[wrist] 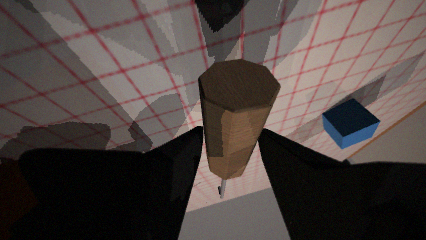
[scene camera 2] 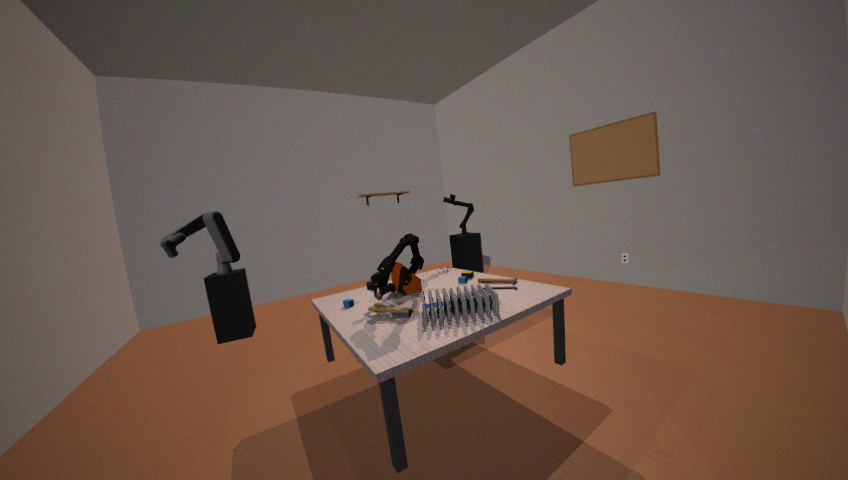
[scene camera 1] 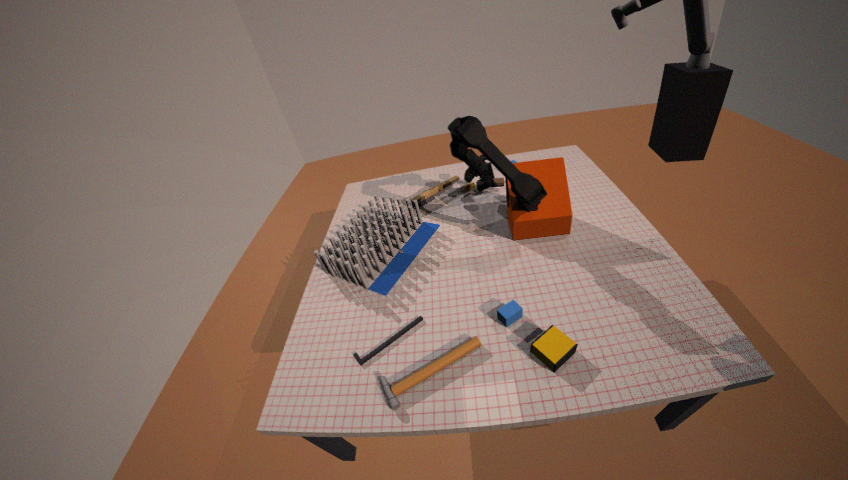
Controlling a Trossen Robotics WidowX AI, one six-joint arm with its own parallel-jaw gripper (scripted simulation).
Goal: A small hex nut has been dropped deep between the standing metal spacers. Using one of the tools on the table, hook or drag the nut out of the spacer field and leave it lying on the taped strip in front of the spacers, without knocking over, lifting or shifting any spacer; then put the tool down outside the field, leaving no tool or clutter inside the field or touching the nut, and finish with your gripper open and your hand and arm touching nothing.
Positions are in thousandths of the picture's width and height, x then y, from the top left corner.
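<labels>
There is a hammer (scene camera 1: 462, 818), and it sits 81 cm from the lens. The yellow block (scene camera 1: 653, 724) is at 80 cm from the lens.
</labels>
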